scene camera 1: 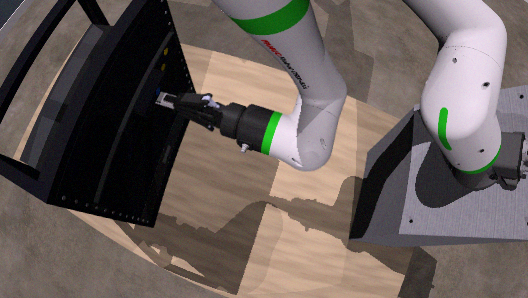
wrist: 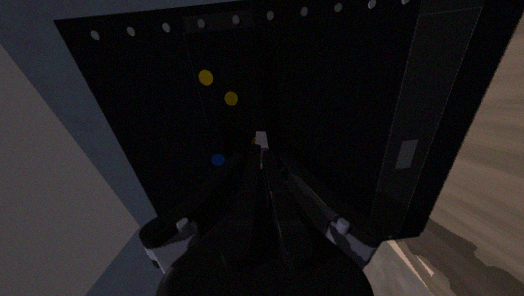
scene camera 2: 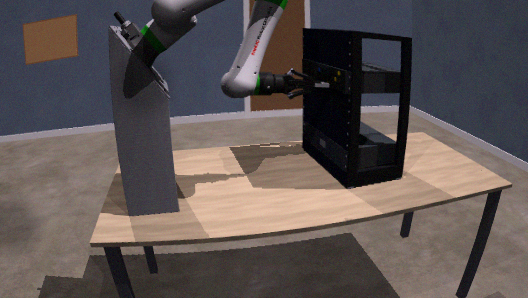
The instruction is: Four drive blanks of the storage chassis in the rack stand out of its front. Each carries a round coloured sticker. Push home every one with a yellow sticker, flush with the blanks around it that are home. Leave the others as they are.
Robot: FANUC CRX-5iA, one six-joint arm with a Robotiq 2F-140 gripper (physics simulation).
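The storage chassis (scene camera 2: 381, 81) (wrist: 218, 22) sits high in the black rack (scene camera 2: 406, 102). One yellow sticker (scene camera 1: 165, 51) (scene camera 2: 339, 73) (wrist: 205, 77) is nearest the rack's side post; a second yellow sticker (scene camera 1: 163, 67) (scene camera 2: 335, 79) (wrist: 231, 98) is beside it. A third yellow-orange sticker (wrist: 253, 141) shows as a sliver beside the fingertips. A blue sticker (scene camera 1: 157, 91) (scene camera 2: 319, 70) (wrist: 217, 160) is farther along. The blanks' edges are too dark to judge how far each stands out. My gripper (scene camera 1: 164, 99) (scene camera 2: 324, 85) (wrist: 260, 139) is shut and empty, tips at the chassis front beside the third sticker; contact is unclear.
A lower unit (scene camera 2: 325, 144) (wrist: 425, 100) with a grey label sits near the rack's bottom. The rack stands on the wooden table (scene camera 1: 310, 250) (scene camera 2: 280, 210). The grey arm pedestal (scene camera 1: 450, 220) (scene camera 2: 150, 165) stands opposite the rack's front.
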